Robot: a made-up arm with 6 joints.
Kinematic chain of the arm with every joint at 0, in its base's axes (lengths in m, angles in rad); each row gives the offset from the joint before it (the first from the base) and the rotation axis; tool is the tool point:
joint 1: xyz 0 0 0.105 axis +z
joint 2: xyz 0 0.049 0 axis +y
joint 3: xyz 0 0 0.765 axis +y
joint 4: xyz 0 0 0.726 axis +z
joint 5: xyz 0 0 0 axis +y
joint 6: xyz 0 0 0.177 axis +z
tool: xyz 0 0 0
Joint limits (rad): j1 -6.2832..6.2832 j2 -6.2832..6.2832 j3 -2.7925..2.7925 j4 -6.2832..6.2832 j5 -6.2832..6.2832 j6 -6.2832..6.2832
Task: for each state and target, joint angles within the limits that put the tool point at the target. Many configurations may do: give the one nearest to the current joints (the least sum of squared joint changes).
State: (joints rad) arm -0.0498 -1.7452 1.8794 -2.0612 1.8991 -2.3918
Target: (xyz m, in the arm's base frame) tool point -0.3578 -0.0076 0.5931
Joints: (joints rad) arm -0.2632 -1.6040 2.3944 -2.0015 1.9497 -2.3918
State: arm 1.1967 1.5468 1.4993 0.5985 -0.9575 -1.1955
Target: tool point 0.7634 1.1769 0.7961
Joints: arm 1.0079 0.8405 0.6497 0.5317 -0.8364 -1.1955
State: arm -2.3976 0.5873 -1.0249 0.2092 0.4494 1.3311
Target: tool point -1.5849 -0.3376 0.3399
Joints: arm -2.9707 1.5724 -0.3633 0.1724 0.4861 1.3311
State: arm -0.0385 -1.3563 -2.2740 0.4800 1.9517 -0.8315
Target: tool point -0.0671 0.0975 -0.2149
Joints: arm -0.3428 -2.1502 -2.7925 0.6287 2.9456 -0.8315
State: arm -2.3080 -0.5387 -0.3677 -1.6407 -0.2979 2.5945
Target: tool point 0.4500 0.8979 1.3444
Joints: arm -1.9377 -0.3654 -0.5828 -1.6301 -0.2809 2.5945
